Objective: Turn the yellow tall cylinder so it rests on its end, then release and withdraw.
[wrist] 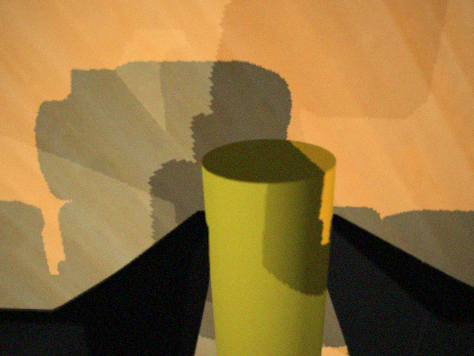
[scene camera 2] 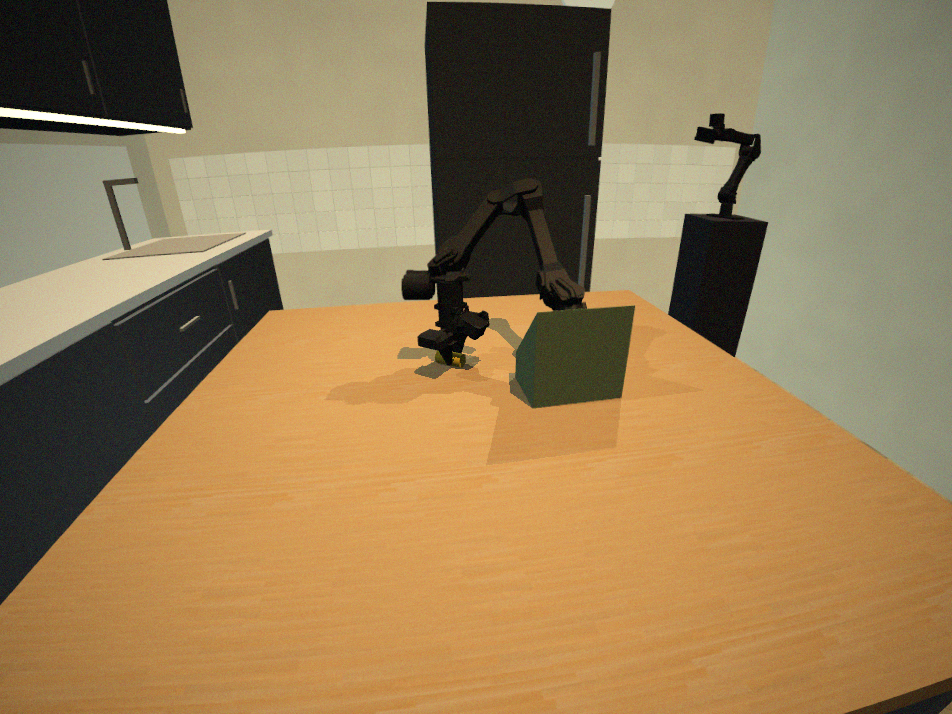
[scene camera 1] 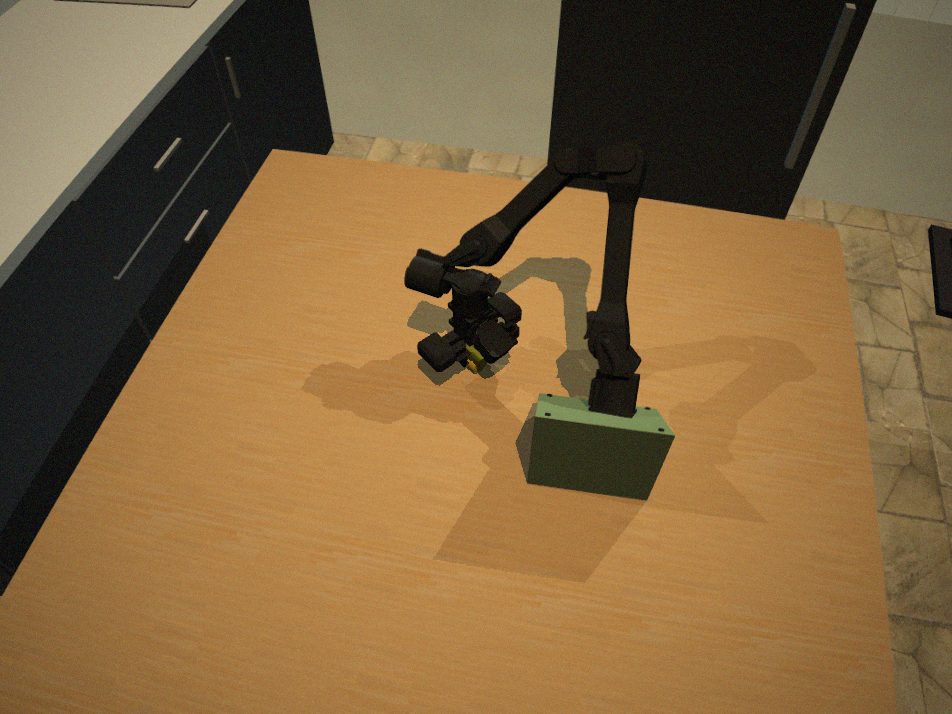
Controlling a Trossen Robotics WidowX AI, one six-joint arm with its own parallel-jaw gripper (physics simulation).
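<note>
The yellow tall cylinder (scene camera 1: pixel 476 358) (scene camera 2: pixel 459 359) (wrist: pixel 267 240) is on its side at table level, left of the green block. One end face and the upper part of its side show in the wrist view; its lower end runs out of that frame. My gripper (scene camera 1: pixel 469 357) (scene camera 2: pixel 450 359) (wrist: pixel 265 226) points down over it and is shut on it, with one dark finger against each long side. In the scene views the fingers hide part of the cylinder. Whether it touches the table is hard to tell.
The arm's base stands on a green block (scene camera 1: pixel 598 457) (scene camera 2: pixel 580 357) to the right of the cylinder. The wooden table (scene camera 1: pixel 307 537) (scene camera 2: pixel 384 537) has its left edge beside dark drawers (scene camera 1: pixel 92 307). Behind it stand a dark fridge (scene camera 2: pixel 507 99) and another arm on a black pedestal (scene camera 2: pixel 715 268).
</note>
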